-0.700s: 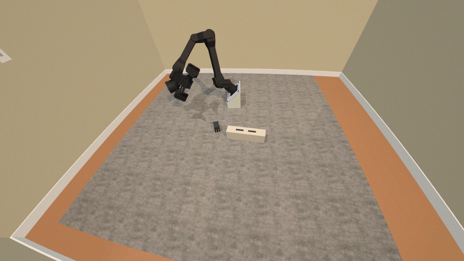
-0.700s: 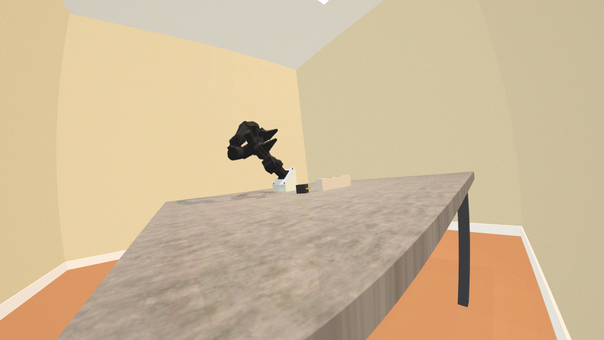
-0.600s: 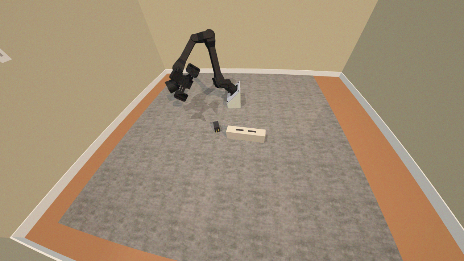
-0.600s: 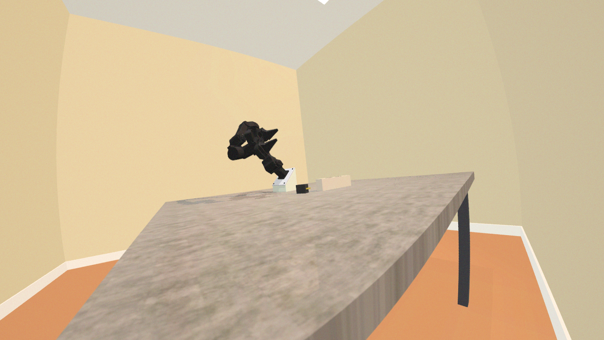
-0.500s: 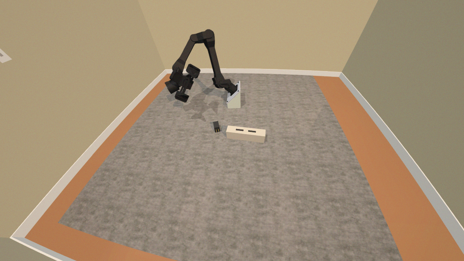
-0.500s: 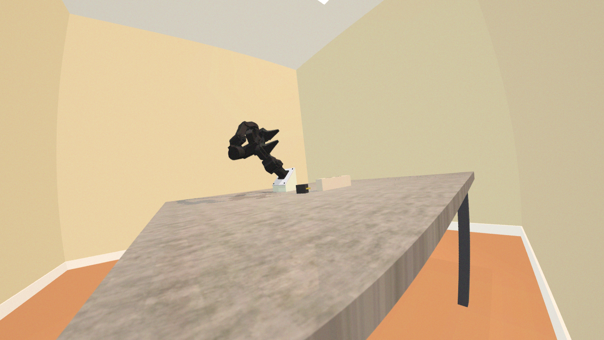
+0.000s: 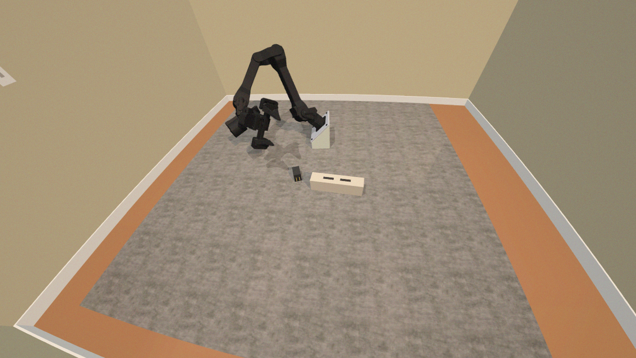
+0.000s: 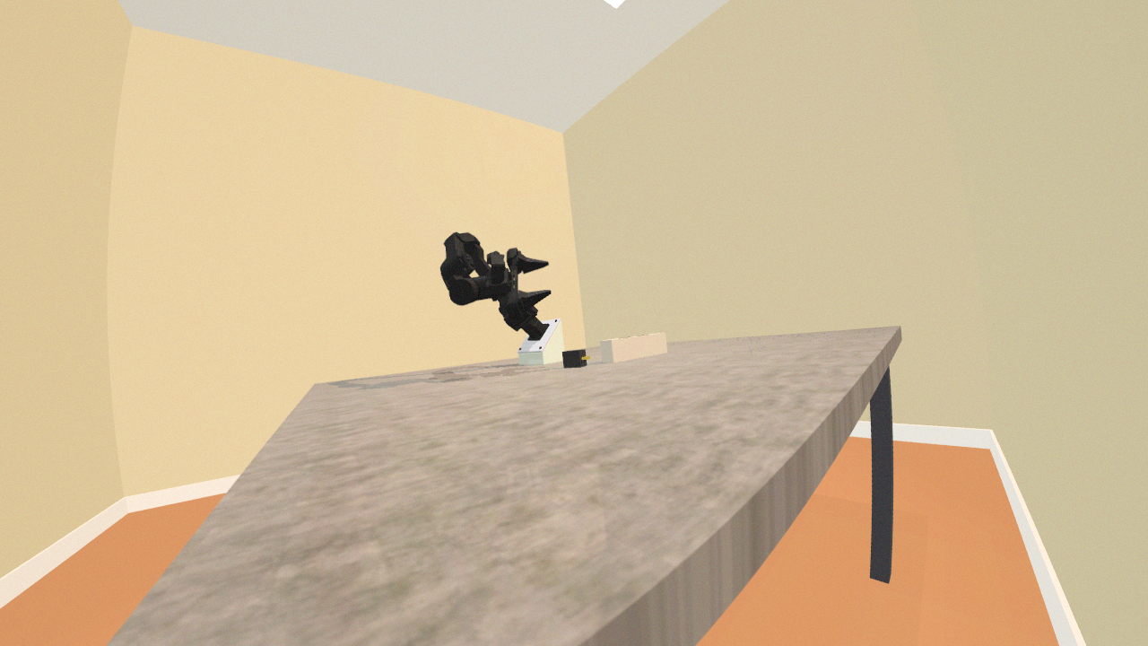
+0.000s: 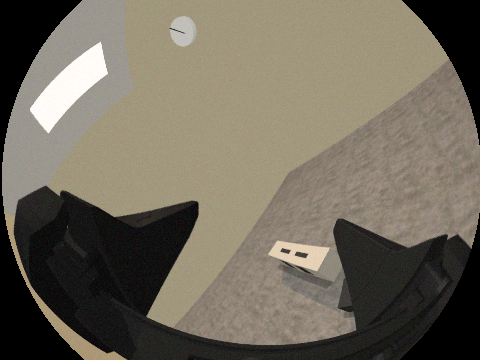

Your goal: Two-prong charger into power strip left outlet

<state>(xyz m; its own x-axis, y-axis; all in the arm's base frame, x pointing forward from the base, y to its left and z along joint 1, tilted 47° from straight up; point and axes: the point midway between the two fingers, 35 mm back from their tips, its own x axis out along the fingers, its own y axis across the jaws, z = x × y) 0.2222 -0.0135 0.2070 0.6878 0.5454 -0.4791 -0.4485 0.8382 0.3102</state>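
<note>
Now: the two-prong charger 20 cm below my gripper tip, 5 cm to the left of it and 2 cm ahead of it.
</note>
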